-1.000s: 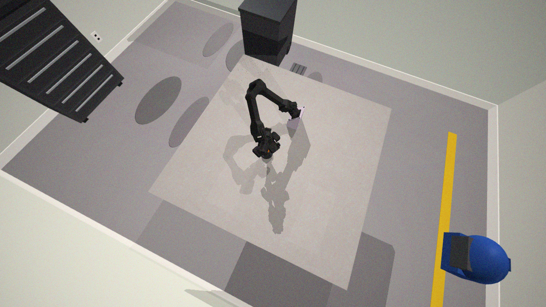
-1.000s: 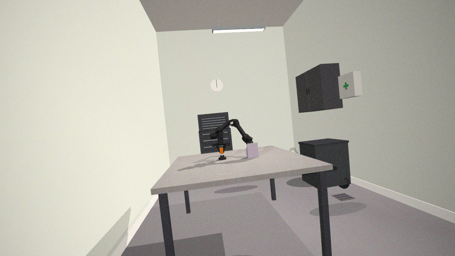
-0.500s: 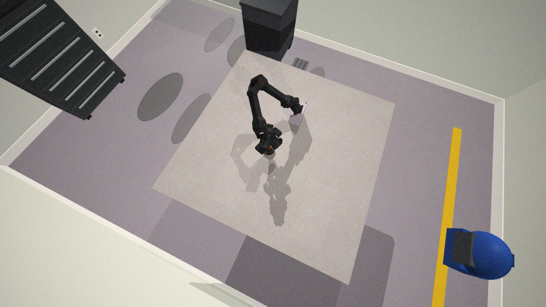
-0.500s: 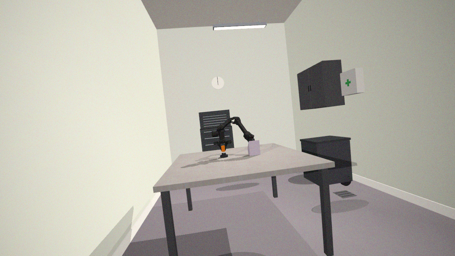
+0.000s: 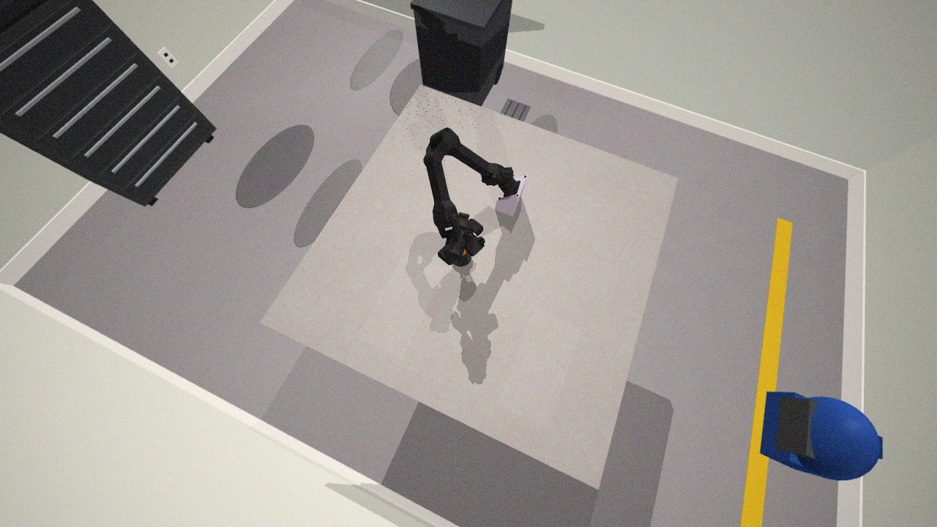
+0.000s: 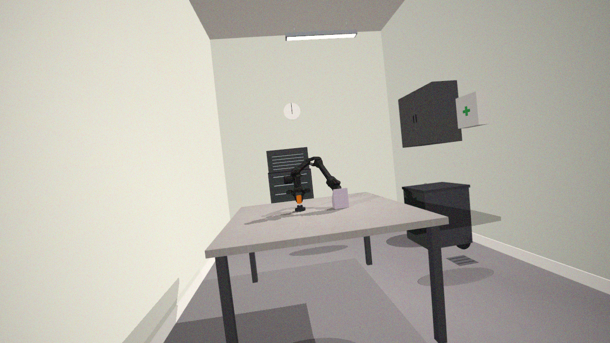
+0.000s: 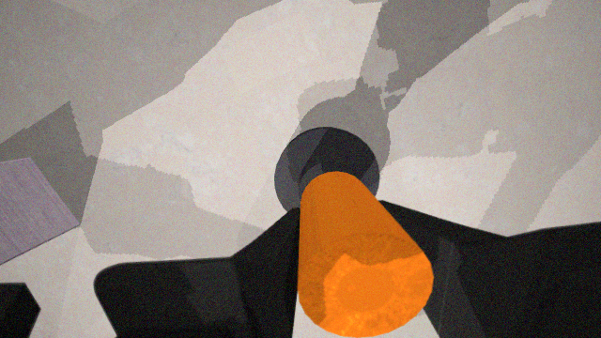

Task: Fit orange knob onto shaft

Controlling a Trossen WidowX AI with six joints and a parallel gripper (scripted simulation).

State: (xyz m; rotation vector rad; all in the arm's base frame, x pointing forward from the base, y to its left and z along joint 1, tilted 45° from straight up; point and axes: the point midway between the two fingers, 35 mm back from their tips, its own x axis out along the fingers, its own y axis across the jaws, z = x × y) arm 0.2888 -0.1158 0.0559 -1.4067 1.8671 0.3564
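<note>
My gripper tip is now 30 mm below the orange knob. Round my gripper tip: dark round pedestal (40 mm below).
</note>
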